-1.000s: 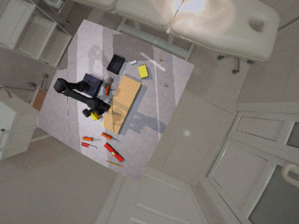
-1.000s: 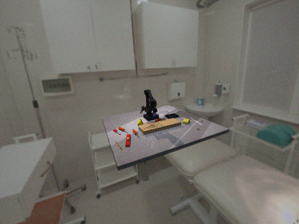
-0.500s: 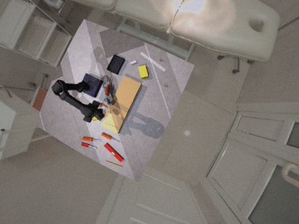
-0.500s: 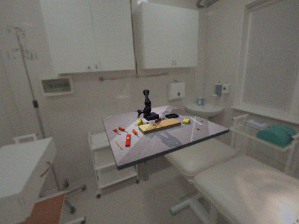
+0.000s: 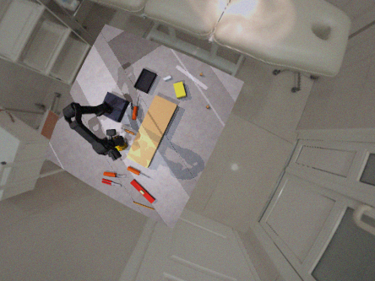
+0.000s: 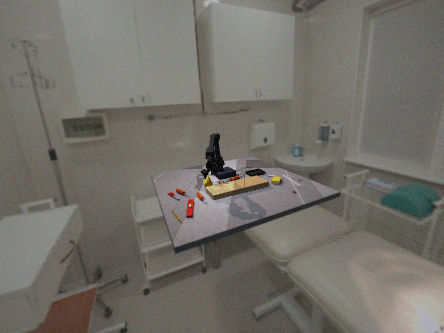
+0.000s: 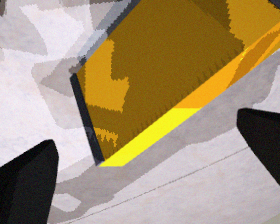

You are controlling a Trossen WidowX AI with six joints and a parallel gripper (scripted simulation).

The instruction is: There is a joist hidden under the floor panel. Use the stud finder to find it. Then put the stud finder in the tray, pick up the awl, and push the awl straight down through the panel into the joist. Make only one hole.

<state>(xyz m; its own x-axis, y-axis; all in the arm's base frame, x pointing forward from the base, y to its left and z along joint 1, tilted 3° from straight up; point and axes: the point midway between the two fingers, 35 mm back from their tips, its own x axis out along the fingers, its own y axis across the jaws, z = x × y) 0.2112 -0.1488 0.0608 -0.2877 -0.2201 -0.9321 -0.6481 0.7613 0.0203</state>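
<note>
Now: gripper tip 3 cm short of the yellow stud finder, 3 cm to the left of it and 5 cm above it. The rest, counted from my gripper tip: awl 10 cm to the left, 7 cm below; then black tray 12 cm behind, 50 cm to the left, 6 cm below; then red level 38 cm ahead, 20 cm to the right, 6 cm below.
</note>
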